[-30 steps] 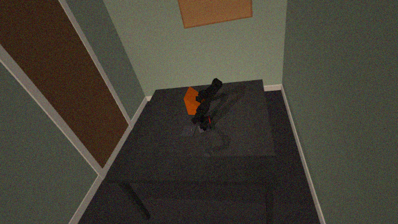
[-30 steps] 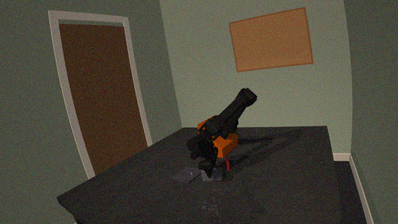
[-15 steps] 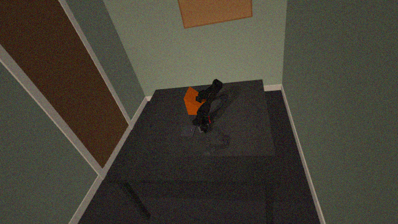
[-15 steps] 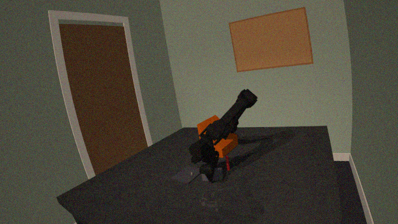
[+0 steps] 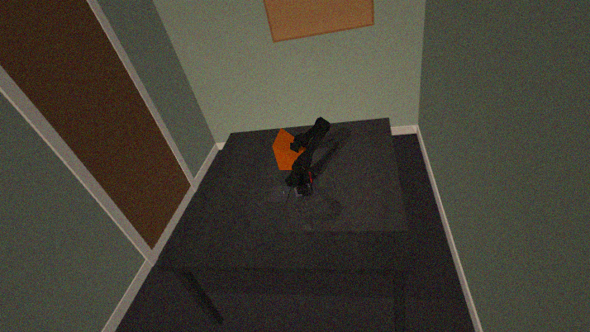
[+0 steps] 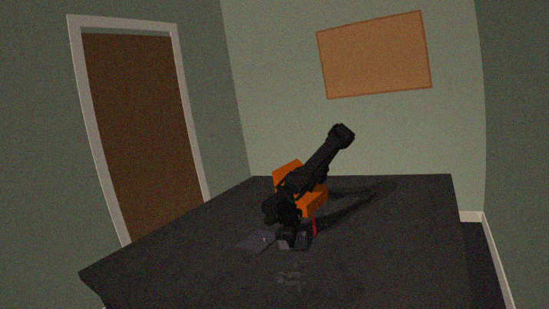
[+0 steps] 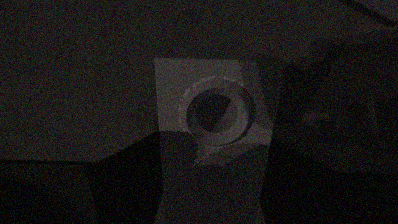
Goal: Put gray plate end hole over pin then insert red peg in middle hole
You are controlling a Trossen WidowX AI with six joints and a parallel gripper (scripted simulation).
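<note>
My gripper tip is 13 cm to the left of the dark base and 1 cm past it. The rest, counted from my gripper tip: gray plate 3 cm above; red peg 9 cm behind, 5 cm to the left, 3 cm above.
</note>
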